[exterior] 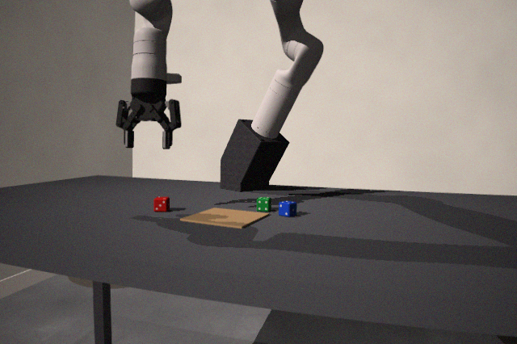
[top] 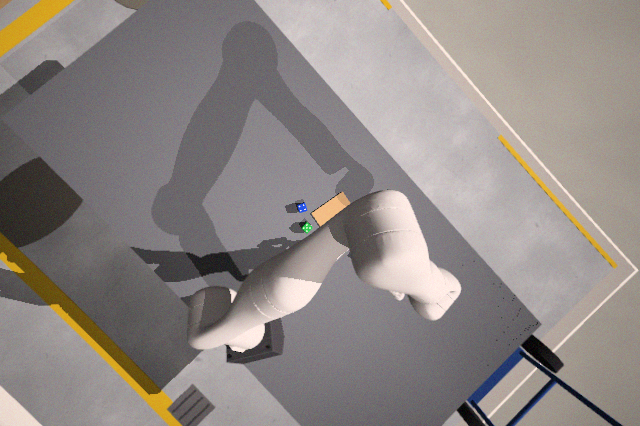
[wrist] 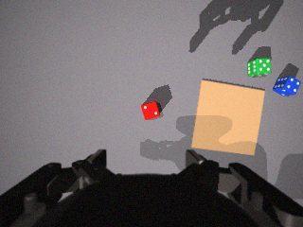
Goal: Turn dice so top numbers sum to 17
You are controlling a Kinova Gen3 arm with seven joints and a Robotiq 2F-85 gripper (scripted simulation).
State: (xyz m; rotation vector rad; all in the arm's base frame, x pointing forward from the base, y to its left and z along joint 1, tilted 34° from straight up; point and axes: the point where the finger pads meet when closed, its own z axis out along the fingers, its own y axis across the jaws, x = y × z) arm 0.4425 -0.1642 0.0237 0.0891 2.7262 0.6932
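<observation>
Right now my hand is 5 cm past the red die, 1 cm to the right of it and 13 cm above it. The rest, counted from my hand: green die 14 cm behind, 22 cm to the left, 13 cm below; tan mat 4 cm behind, 17 cm to the left, 15 cm below; blue die 11 cm behind, 29 cm to the left, 13 cm below.
</observation>
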